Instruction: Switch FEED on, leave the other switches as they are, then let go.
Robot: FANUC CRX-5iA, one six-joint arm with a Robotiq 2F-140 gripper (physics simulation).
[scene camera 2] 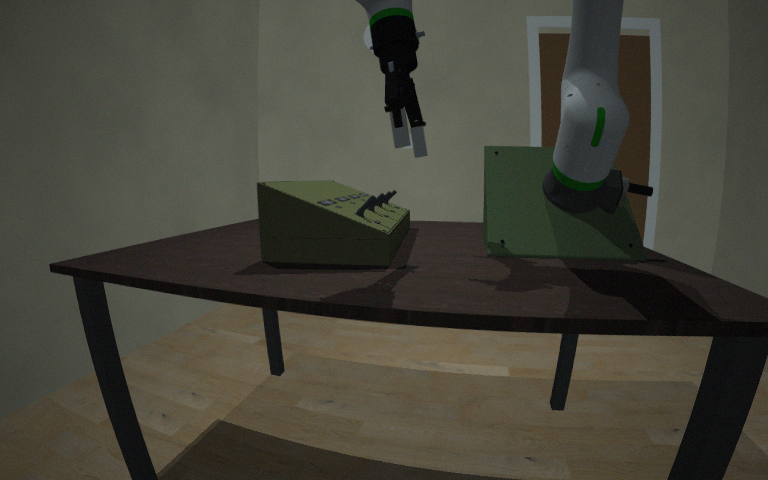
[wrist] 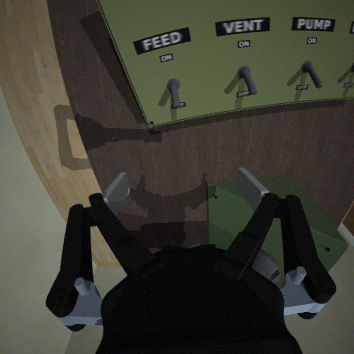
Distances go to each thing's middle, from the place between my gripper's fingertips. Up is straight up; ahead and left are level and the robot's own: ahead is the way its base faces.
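The switch box (scene camera 2: 318, 222) is 130 mm below my hand, and it's 210 mm ahead of the hand and 140 mm to the right of it.
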